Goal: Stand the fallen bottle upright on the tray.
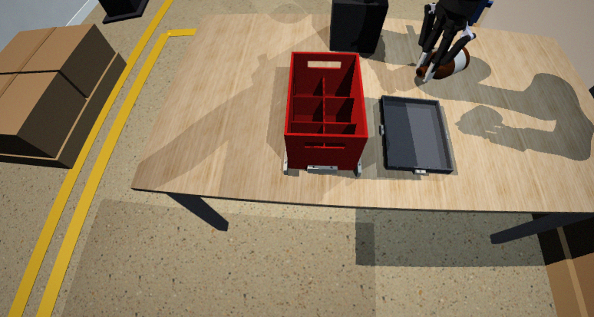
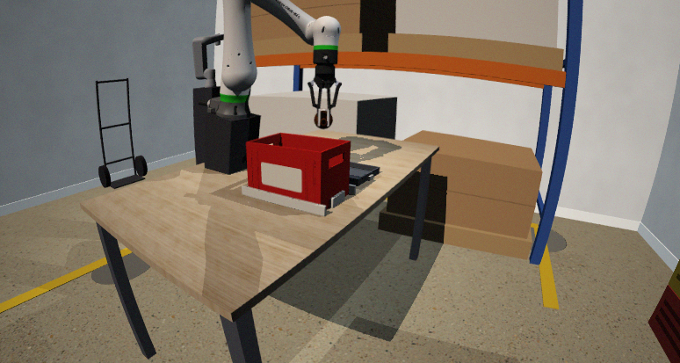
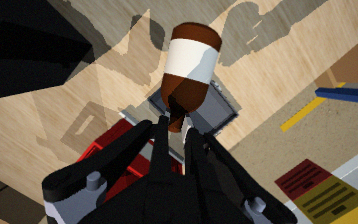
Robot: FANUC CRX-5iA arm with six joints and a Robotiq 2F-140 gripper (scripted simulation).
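The brown bottle is 50 mm to the left of my hand, 20 mm below it and 20 mm behind it. Round my hand: dark grey tray (210 mm below, 70 mm ahead, 20 mm to the left); red crate (260 mm to the right, 140 mm below, 10 mm ahead).
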